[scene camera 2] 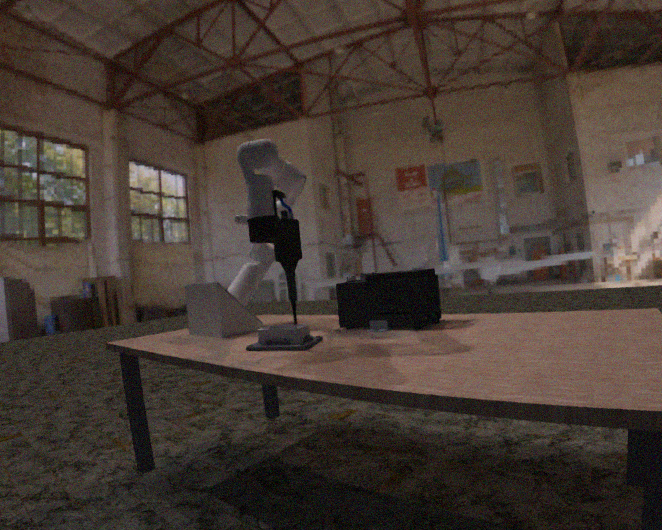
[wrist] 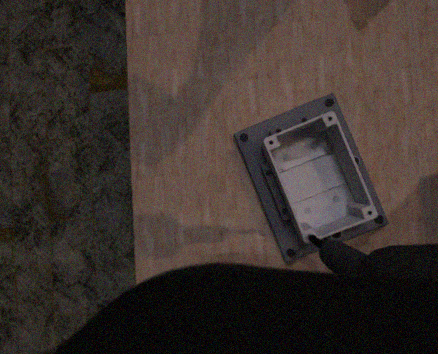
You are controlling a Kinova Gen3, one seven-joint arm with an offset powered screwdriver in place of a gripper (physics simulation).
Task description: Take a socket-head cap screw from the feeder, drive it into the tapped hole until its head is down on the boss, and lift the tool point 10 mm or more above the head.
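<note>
A light grey open-topped housing (scene camera 2: 284, 333) (wrist: 283, 187) sits on a dark grey base plate (scene camera 2: 259, 347) (wrist: 256, 162). In the wrist view it has corner bosses with holes; three show their holes, and the tool tip covers the one at the lower corner. My screwdriver (scene camera 2: 295, 323) (wrist: 312, 238) points down, its tip at that corner boss, at or very near its top. Whether a screw is on the tip, or how deep one sits, is too dark and small to tell. A black box-shaped unit (scene camera 2: 389, 299), which looks like the feeder, stands right of the housing.
A grey wedge-shaped block (scene camera 2: 212, 311) stands left of the housing, near the arm's lower links. A small grey block (scene camera 2: 378, 325) is at the front of the black unit. The wooden table (scene camera 2: 524, 358) (wrist: 175, 200) has an edge left of the housing in the wrist view.
</note>
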